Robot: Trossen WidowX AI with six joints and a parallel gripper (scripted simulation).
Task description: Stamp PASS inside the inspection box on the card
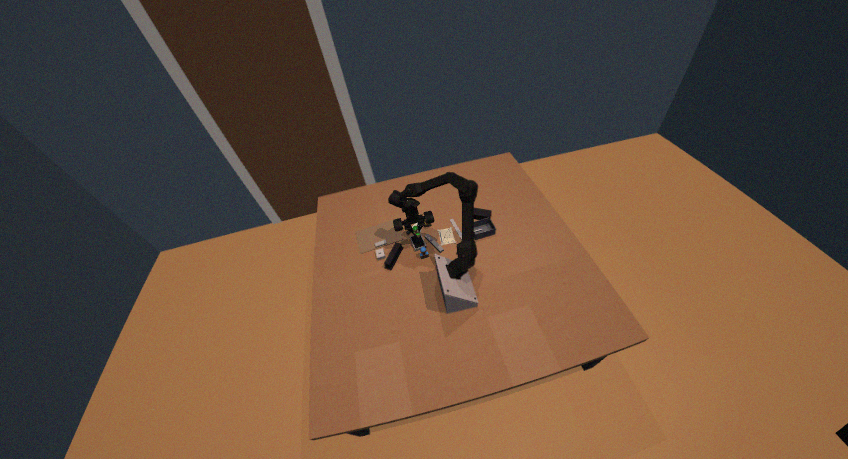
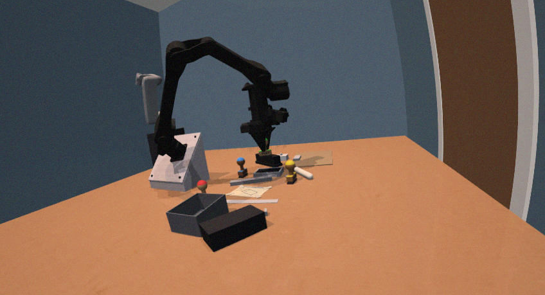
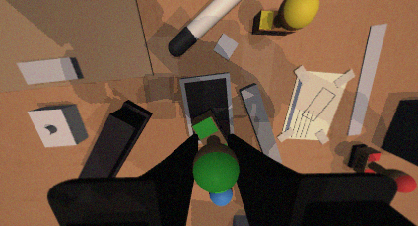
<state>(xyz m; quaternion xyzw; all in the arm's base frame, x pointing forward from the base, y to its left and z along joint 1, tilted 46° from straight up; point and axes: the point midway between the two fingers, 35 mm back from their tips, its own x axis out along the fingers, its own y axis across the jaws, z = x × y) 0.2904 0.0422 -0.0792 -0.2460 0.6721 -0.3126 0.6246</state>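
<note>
The cream card lies 15 cm to the right of my gripper tip, 9 cm below it and 1 cm behind it. From my gripper tip the other things lie so: dark ink pad: 8 cm below; then green-knobbed PASS stamp: right at my gripper tip; then blue stamp: 9 cm behind, 6 cm below, 1 cm to the right.
</note>
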